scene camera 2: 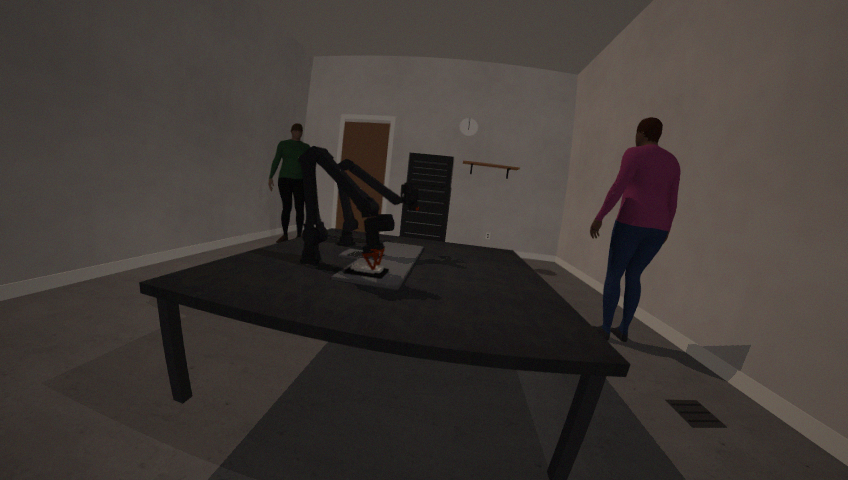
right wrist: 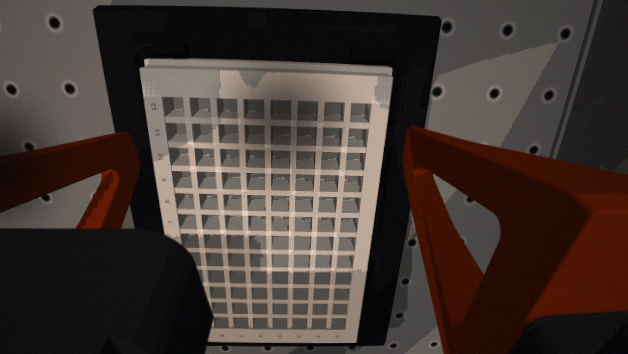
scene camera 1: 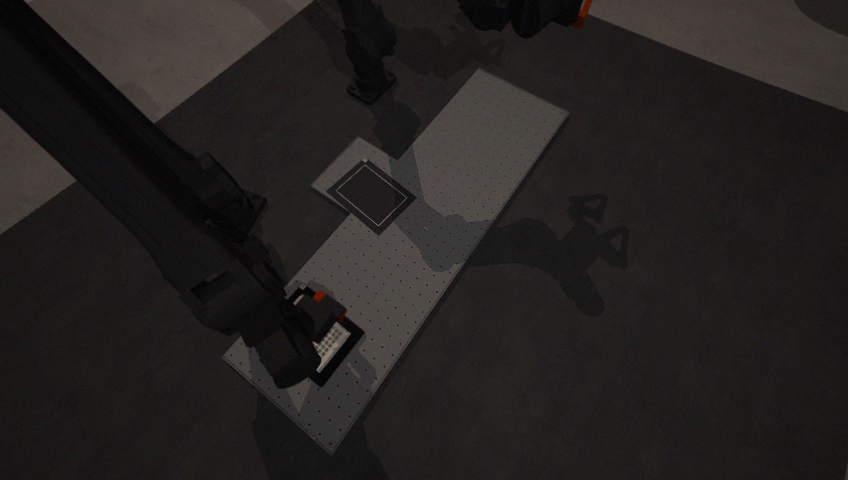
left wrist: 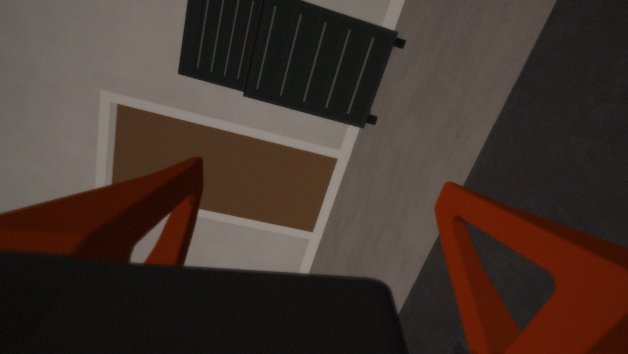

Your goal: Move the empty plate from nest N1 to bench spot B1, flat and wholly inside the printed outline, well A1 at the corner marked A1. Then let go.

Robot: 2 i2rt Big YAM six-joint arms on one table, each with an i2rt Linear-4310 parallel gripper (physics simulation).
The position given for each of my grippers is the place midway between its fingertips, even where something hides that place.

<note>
My left gripper [left wrist: 326, 183] is open and holds nothing. My right gripper [scene camera 1: 323, 343] is open, holding nothing. Also in view: a white well plate [scene camera 1: 336, 337]. Also in view: a black mat [scene camera 1: 333, 364].
The white well plate also shows in the right wrist view [right wrist: 267, 172]. My right gripper shows as well in the right wrist view [right wrist: 268, 145]. The black mat shows as well in the right wrist view [right wrist: 294, 38]. The left wrist view does not show the white well plate: it is out of frame.
</note>
